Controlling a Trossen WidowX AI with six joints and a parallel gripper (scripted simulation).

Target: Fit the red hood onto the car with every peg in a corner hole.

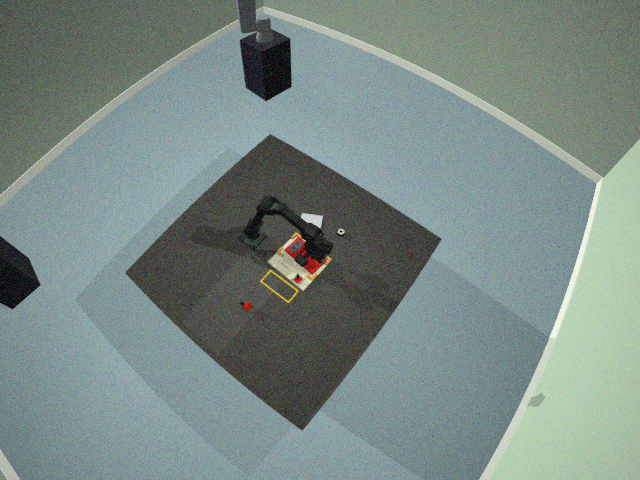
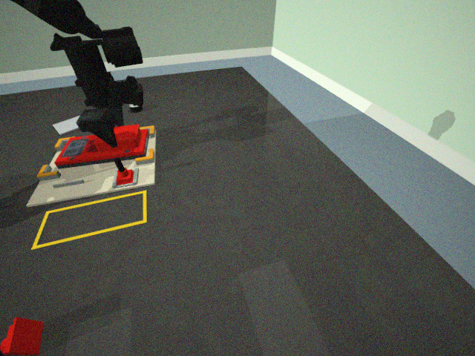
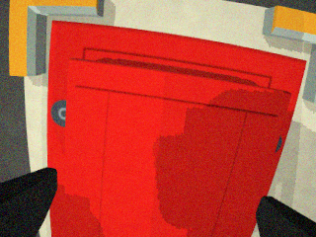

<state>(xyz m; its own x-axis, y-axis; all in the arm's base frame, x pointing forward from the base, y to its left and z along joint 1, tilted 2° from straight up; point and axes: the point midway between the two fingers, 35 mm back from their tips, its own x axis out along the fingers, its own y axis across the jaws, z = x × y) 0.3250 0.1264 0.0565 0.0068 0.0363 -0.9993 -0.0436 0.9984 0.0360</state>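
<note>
Now: gripper tip right at the red hood. From my gripper tip the other things lie so: cream jig plate (40 mm behind, 30 mm to the right, 30 mm below); stand (30 mm ahead, 130 mm to the right); grey engine block (10 mm below).
</note>
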